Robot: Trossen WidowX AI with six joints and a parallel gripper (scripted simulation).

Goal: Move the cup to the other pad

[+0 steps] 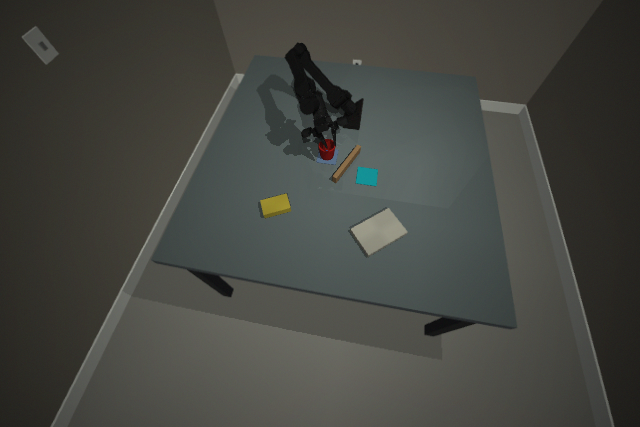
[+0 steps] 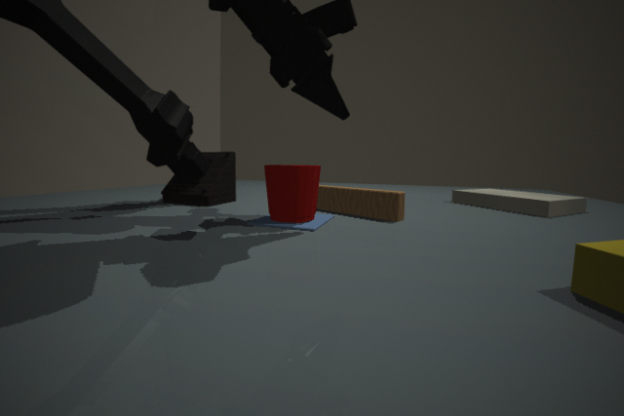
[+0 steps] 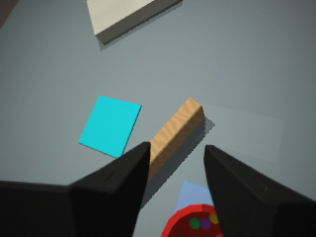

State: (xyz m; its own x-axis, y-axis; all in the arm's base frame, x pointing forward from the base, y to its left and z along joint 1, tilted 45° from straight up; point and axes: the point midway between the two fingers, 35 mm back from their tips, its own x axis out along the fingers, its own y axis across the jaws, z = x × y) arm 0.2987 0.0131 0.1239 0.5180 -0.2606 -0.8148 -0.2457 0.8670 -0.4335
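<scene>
Right now my gripper tip is 100 mm above the red cup, 60 mm past it and 30 mm to the left of it. From my gripper tip the other things lie so: wooden bar (130 mm below, 70 mm to the left, 20 mm behind); then cyan pad (160 mm to the left, 150 mm below, 20 mm ahead); then yellow block (230 mm ahead, 200 mm to the right, 130 mm below).
</scene>
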